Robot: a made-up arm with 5 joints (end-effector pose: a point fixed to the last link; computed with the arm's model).
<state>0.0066 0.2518 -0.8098 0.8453 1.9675</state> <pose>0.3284 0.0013 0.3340 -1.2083 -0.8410 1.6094</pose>
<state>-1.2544 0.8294 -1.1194 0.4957 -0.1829</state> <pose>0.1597 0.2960 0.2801 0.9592 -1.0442 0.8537</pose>
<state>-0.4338 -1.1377 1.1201 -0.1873 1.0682</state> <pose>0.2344 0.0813 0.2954 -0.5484 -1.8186 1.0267</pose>
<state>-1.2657 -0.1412 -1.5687 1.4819 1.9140</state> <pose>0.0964 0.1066 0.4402 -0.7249 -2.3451 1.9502</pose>
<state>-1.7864 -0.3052 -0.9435 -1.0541 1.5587</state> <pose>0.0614 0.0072 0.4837 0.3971 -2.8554 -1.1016</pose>
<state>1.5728 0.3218 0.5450 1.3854 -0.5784</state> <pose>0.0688 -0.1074 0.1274 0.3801 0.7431 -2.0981</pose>
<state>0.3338 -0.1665 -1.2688 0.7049 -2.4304</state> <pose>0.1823 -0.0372 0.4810 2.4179 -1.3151 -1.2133</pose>
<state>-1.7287 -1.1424 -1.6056 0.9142 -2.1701</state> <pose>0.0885 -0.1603 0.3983 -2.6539 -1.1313 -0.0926</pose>
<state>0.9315 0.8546 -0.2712 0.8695 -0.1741</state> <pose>0.2019 -0.1777 0.1046 -0.0433 -0.1170 -1.1529</pose>
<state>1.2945 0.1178 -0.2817 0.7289 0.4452</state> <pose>0.1402 -0.2508 0.2716 -0.7767 -0.6885 -0.8190</pose>
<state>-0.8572 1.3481 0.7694 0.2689 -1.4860</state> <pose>0.0584 -0.0042 0.0506 -0.7730 0.3041 -0.6389</pose>
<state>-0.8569 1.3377 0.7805 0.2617 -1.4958</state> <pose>0.0586 -0.0039 0.0510 -0.7687 0.2982 -0.6491</pose>
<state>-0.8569 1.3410 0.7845 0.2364 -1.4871</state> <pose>0.0588 -0.0037 0.0500 -0.7500 0.2947 -0.6426</pose>
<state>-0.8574 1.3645 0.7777 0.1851 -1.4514</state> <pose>0.0591 -0.0034 0.0471 -0.7108 0.2939 -0.6113</pose>
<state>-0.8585 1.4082 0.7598 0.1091 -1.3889</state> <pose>0.0593 -0.0031 0.0423 -0.6529 0.2937 -0.5545</pose>
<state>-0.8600 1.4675 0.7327 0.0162 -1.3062</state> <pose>0.0596 -0.0029 0.0365 -0.5833 0.2914 -0.4774</pose>
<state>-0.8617 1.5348 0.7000 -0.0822 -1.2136</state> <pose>0.0597 -0.0027 0.0304 -0.5114 0.2853 -0.3892</pose>
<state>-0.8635 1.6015 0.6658 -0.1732 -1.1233</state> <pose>0.0597 -0.0027 0.0250 -0.4470 0.2760 -0.3014</pose>
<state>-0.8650 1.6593 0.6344 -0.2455 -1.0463</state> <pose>0.0595 -0.0030 0.0208 -0.3973 0.2665 -0.2256</pose>
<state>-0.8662 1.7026 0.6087 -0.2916 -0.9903</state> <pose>0.0591 -0.0034 0.0178 -0.3663 0.2605 -0.1699</pose>
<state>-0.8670 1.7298 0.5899 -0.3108 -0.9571</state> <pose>0.0587 -0.0040 0.0161 -0.3531 0.2599 -0.1366</pose>
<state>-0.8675 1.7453 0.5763 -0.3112 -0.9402</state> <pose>0.0582 -0.0046 0.0152 -0.3521 0.2636 -0.1194</pose>
